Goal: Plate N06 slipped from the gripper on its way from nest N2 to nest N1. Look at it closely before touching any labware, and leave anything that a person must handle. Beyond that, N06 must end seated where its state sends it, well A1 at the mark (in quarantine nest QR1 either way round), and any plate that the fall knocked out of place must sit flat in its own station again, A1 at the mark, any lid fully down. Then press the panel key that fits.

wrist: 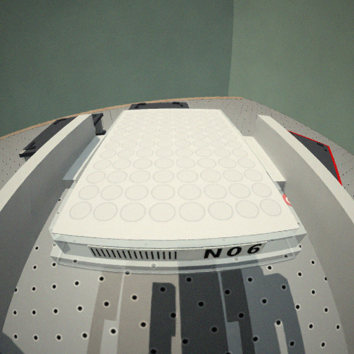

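Plate N06 (165, 175) is in the middle of the wrist view, a clear-edged plate with a white top and rows of faint circles. Its near side carries a barcode and the label "N06". My gripper (173, 125) is shut on the plate, with one finger along each long side. The plate is held level above the perforated deck, and shadows fall on the deck below it. A small red and white mark (287, 200) shows at its right edge, partly hidden by the right finger. I cannot tell which corner is A1.
A dark raised nest (52, 134) stands at the left, partly hidden by the left finger. Another dark nest (159, 105) is behind the plate. A dark nest with a red edge (320, 156) is at the right, partly behind the right finger. The perforated deck (160, 320) ends before green walls.
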